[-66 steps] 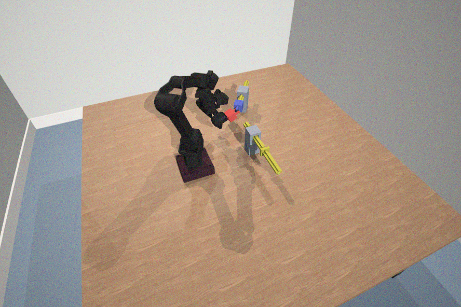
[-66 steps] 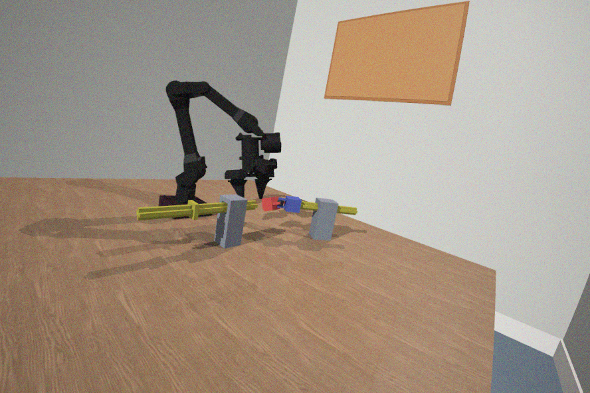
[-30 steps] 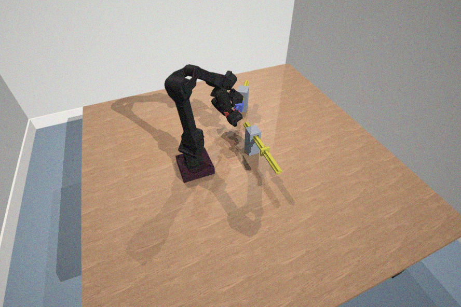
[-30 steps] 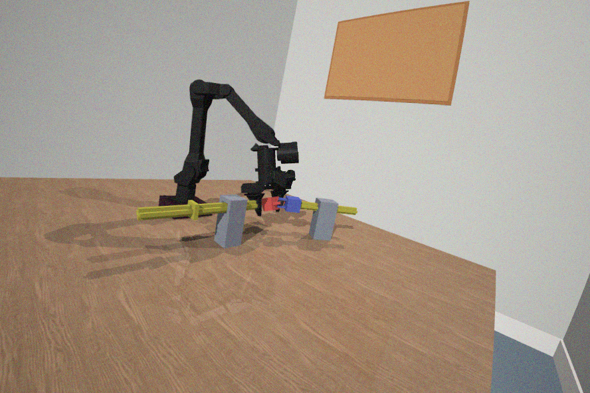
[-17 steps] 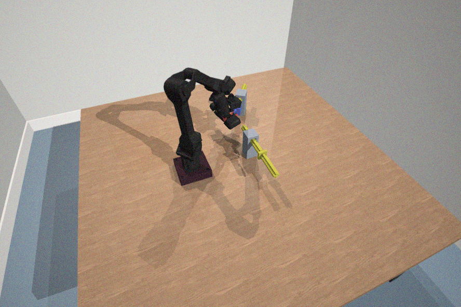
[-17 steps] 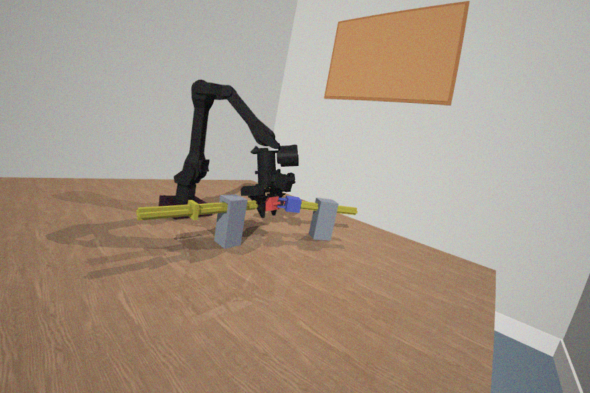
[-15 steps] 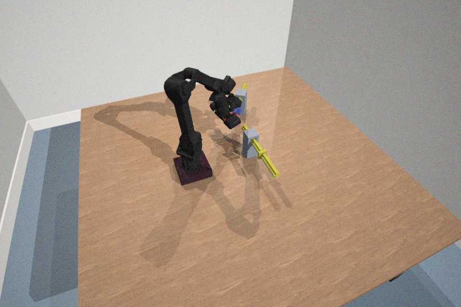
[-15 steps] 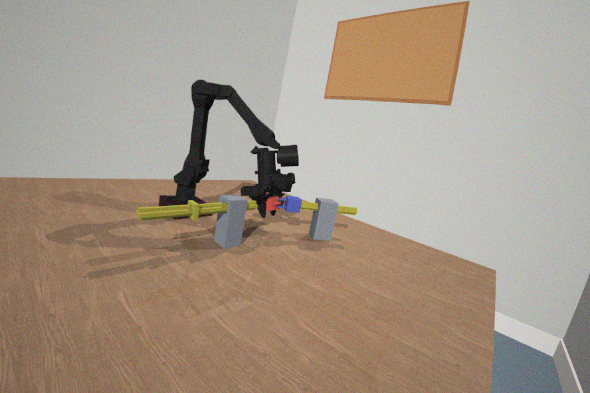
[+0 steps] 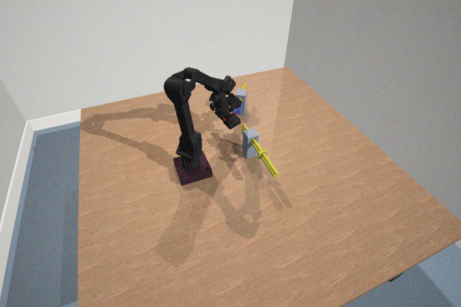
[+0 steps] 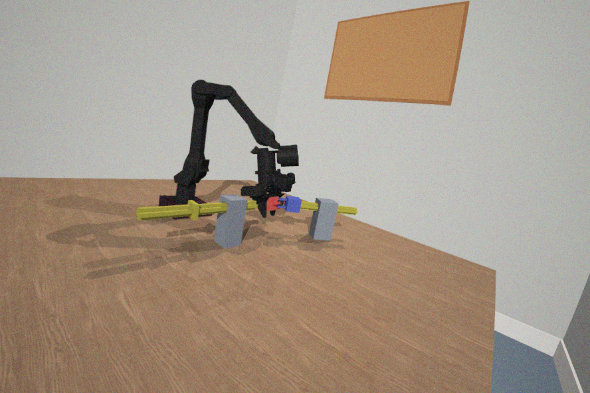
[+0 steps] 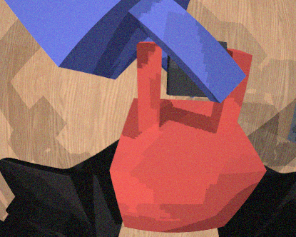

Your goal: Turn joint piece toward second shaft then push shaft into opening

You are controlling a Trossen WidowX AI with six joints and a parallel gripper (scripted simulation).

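Now: the red joint piece 4 cm above my gripper tip.
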